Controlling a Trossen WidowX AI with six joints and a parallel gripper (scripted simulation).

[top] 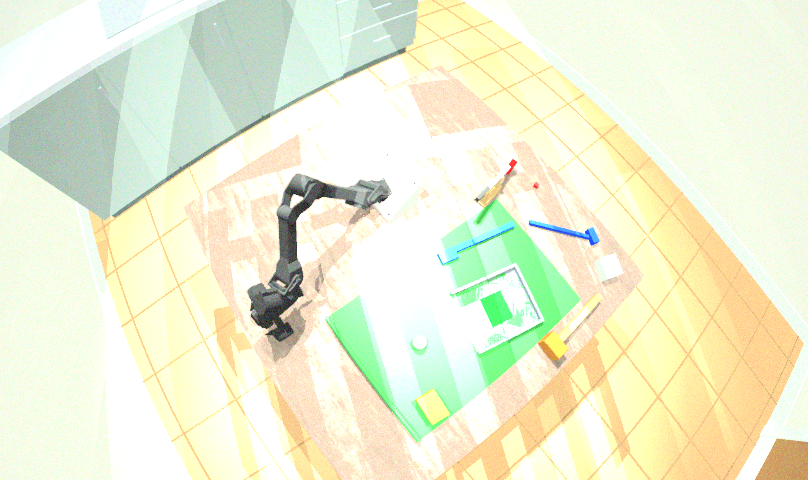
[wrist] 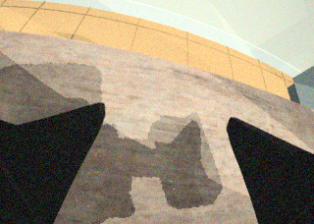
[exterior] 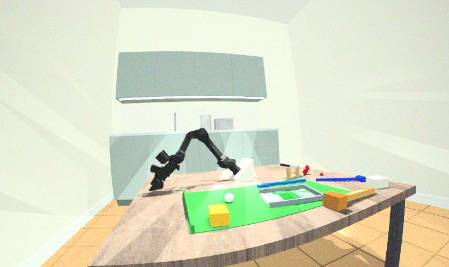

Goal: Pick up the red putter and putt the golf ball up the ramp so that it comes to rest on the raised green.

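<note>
Right now the wooden rack is 6 cm behind my gripper tip, 92 cm to the left of it and 2 cm above it. The rest, counted from my gripper tip: green mat (27 cm ahead, 60 cm to the left, 2 cm below); then yellow block (48 cm ahead, 36 cm to the left, 1 cm above); then white golf ball (28 cm ahead, 43 cm to the left, 1 cm above).
</note>
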